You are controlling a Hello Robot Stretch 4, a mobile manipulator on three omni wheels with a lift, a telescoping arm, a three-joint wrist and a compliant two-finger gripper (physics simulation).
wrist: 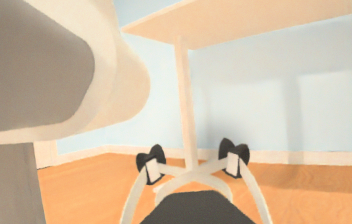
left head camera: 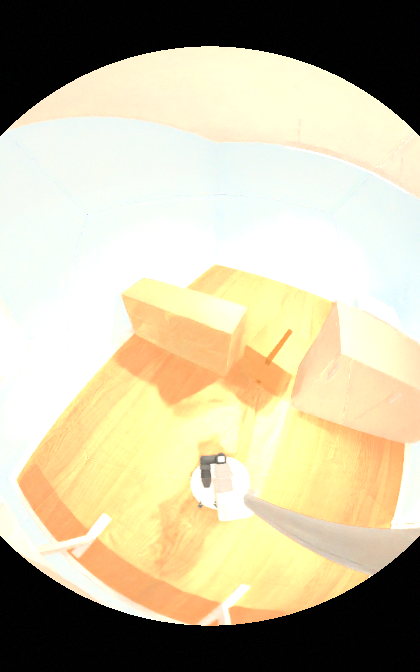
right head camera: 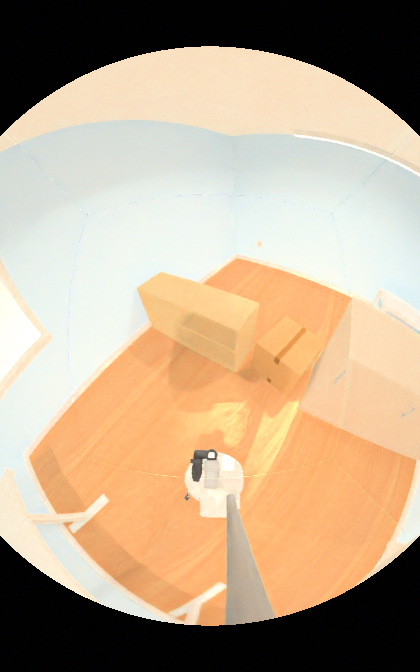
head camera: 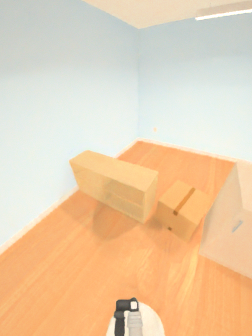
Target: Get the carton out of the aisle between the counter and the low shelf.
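A brown carton with a dark tape strip stands on the floor between the low shelf and the counter. The low wooden shelf is on its left, close to it. The pale counter with handles is on its right. My gripper is open, its two dark fingertips apart with no object between them. It points away from the carton, which does not show in the wrist view.
A pale table with a leg stands by the wall in the wrist view. White table feet show at the lower left. Blue walls stand behind the shelf. Wooden floor lies between my base and the carton.
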